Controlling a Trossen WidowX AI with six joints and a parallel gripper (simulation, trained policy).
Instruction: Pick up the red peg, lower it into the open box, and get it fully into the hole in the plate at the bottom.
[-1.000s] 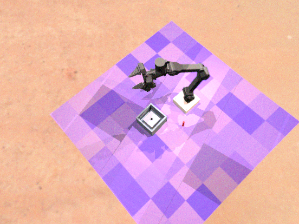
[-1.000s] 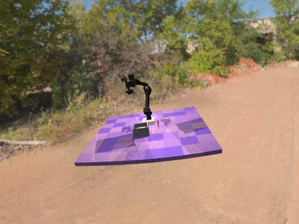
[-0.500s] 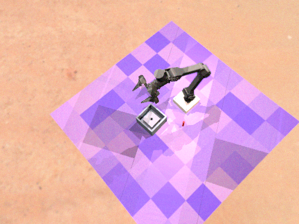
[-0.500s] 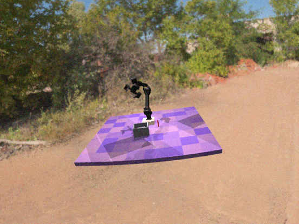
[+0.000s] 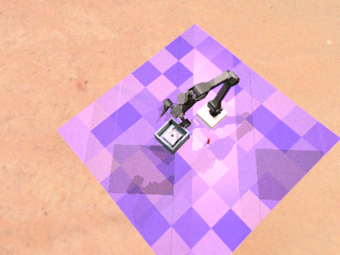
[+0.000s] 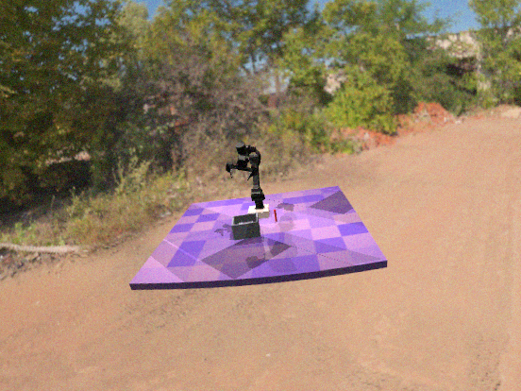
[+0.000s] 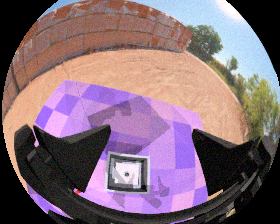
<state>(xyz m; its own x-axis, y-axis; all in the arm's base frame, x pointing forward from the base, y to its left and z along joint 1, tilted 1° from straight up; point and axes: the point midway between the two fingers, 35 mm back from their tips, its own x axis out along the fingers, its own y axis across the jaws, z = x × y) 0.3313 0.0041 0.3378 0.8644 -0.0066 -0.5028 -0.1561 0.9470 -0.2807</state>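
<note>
My gripper tip is now 320 mm above the red peg, 210 mm past it and 130 mm to the right of it. Round my gripper tip: grey box 340 mm below, 40 mm behind, 20 mm to the right.
</note>
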